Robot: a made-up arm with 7 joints.
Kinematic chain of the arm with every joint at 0, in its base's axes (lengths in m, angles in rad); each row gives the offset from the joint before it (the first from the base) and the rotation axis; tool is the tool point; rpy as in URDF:
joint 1: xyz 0 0 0.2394 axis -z
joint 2: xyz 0 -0.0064 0.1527 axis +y
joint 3: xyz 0 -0.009 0.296 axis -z
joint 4: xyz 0 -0.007 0.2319 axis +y
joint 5: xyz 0 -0.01 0.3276 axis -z
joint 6: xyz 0 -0.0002 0.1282 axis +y
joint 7: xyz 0 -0.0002 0.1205 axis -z
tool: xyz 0 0 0 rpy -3.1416 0 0
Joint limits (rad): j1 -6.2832..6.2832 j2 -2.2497..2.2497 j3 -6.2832..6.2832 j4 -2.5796..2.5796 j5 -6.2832..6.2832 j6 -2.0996..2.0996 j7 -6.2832..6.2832
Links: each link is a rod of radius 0.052 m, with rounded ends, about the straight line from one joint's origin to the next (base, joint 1, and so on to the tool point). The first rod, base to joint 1, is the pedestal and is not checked.
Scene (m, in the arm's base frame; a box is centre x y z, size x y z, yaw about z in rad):
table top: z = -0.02
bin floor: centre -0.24 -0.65 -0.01 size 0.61 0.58 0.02 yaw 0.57
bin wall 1: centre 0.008 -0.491 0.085 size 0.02 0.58 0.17 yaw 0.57
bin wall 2: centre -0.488 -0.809 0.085 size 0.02 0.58 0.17 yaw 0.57
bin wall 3: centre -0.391 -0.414 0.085 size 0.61 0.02 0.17 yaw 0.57
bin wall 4: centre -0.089 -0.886 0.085 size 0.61 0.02 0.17 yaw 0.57
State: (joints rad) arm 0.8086 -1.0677 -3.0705 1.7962 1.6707 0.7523 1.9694
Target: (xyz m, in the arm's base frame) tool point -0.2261 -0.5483 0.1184
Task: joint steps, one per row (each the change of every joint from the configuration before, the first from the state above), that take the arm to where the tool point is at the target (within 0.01 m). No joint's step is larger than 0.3 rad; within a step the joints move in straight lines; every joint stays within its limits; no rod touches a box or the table.
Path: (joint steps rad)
1: -0.2920 0.0461 -0.2933 0.0591 -0.0026 -0.0662 0.0000
2: -0.2921 0.0461 -0.2934 0.0590 -0.0026 -0.0662 0.0000
3: -0.2920 0.0460 -0.2933 0.0591 -0.0026 -0.0663 0.0000
4: -0.2921 0.0461 -0.2934 0.0591 -0.0026 -0.0662 0.0000
5: -0.0598 -0.1940 0.1091 -0.0670 0.0053 -0.0002 0.0000
6: -0.0599 -0.1940 0.1092 -0.0669 0.0054 -0.0002 0.0000

